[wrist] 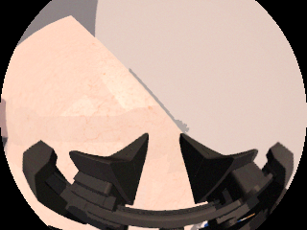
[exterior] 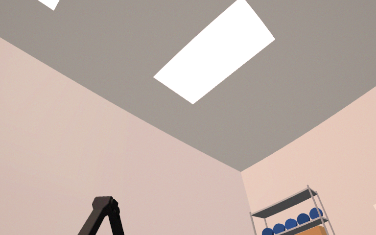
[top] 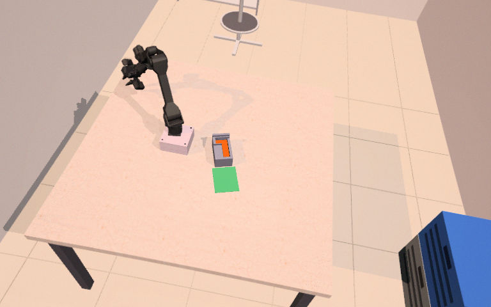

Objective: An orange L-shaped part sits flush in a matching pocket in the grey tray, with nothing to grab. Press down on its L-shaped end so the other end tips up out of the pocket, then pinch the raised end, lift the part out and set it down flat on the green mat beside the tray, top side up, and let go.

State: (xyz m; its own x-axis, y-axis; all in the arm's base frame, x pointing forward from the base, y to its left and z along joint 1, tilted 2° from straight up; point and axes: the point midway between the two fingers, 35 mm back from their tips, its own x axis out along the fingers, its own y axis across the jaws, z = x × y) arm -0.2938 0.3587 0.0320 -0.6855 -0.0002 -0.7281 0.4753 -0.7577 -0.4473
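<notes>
The orange L-shaped part lies 56 cm ahead of my gripper tip, 44 cm to the right of it and 2 cm below it. From my gripper tip the other things lie so: green mat (60 cm to the right, 59 cm ahead, 8 cm below).
</notes>
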